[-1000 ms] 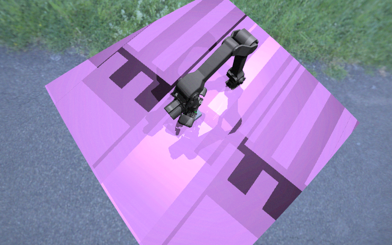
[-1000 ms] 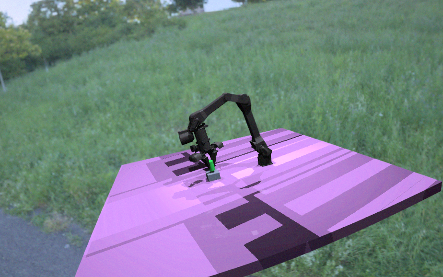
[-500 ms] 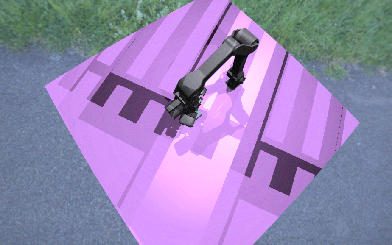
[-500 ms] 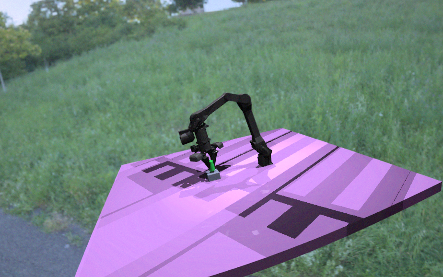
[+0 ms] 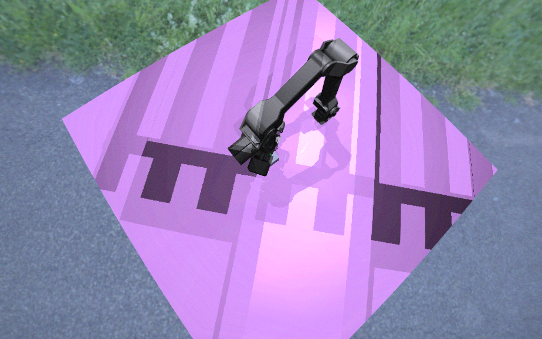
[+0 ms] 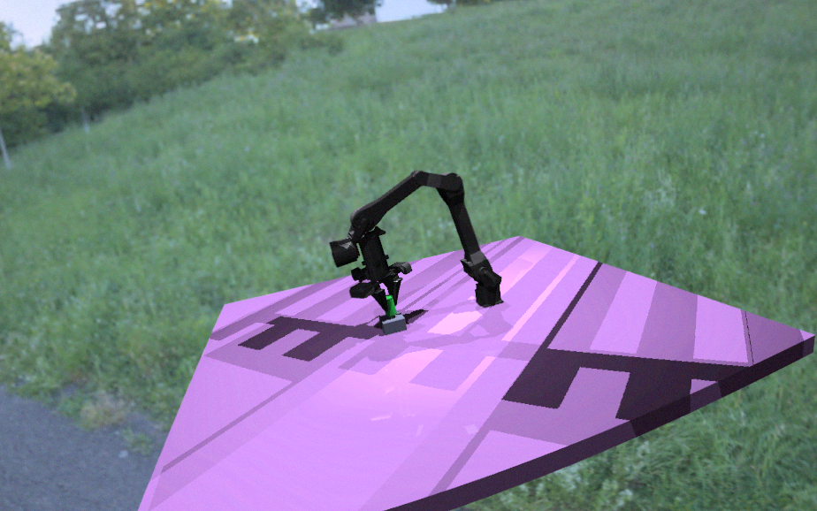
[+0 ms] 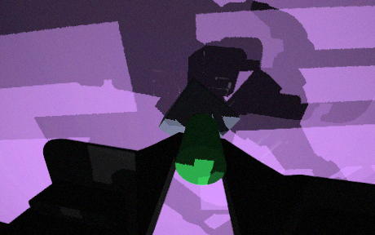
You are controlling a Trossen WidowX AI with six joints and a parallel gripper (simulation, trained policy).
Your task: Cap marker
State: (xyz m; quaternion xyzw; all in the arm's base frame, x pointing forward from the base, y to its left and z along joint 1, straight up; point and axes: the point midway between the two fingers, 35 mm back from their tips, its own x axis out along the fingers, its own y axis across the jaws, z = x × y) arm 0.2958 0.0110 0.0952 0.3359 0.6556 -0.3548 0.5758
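Now: the green cap 1 cm above my gripper tip. Round my gripper tip: grey holder block: 4 cm below.
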